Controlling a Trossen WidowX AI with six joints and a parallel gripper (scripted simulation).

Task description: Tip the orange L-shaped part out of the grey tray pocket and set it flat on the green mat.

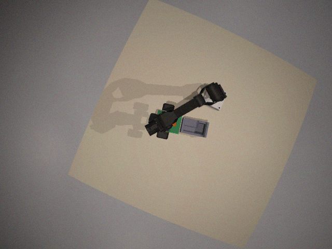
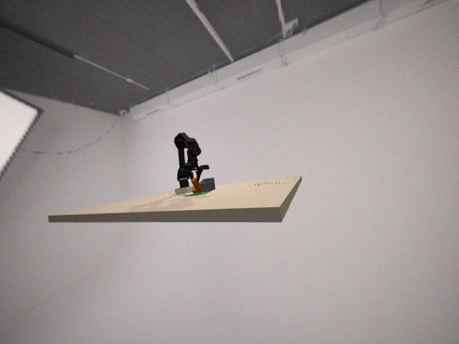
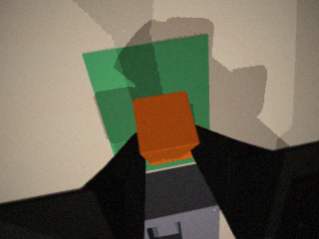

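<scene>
The orange L-shaped part is 3 cm below my gripper tip, 2 cm to the left of it and 2 cm behind it. Round my gripper tip: green mat 9 cm below, 2 cm to the left.
</scene>
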